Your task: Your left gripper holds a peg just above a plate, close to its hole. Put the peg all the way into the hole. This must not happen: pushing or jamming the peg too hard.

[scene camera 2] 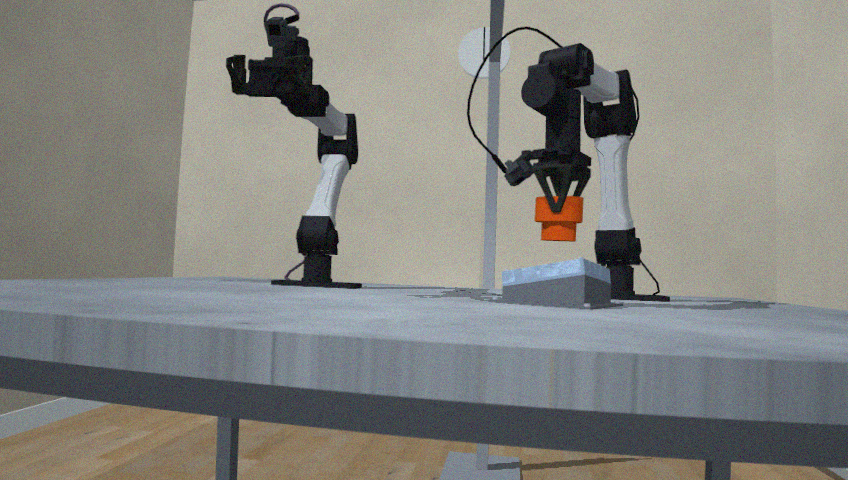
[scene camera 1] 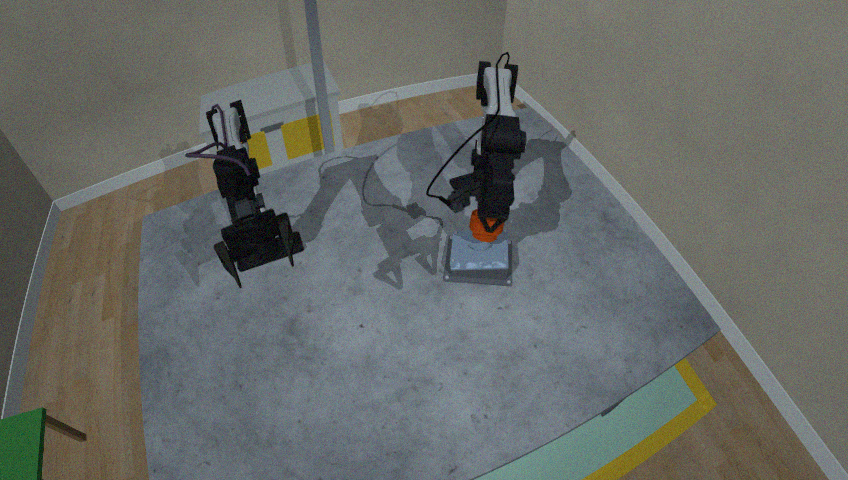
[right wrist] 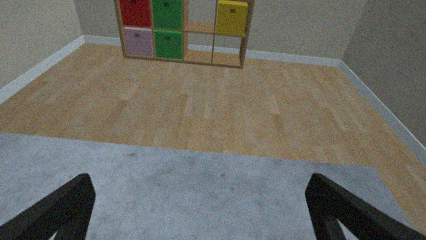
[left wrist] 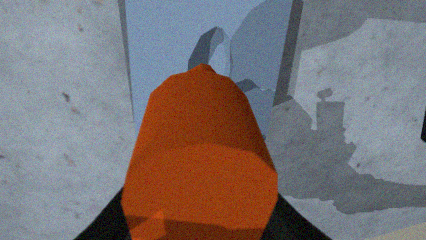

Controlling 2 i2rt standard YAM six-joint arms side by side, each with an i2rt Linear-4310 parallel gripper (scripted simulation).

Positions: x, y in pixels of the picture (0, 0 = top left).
Labels:
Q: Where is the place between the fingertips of my right gripper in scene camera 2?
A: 255, 62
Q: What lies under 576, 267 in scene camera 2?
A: A light blue plate.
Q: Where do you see a light blue plate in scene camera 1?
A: At 486, 255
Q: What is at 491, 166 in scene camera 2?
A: A grey post.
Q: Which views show my left gripper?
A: Scene camera 2, scene camera 1 and the left wrist view only.

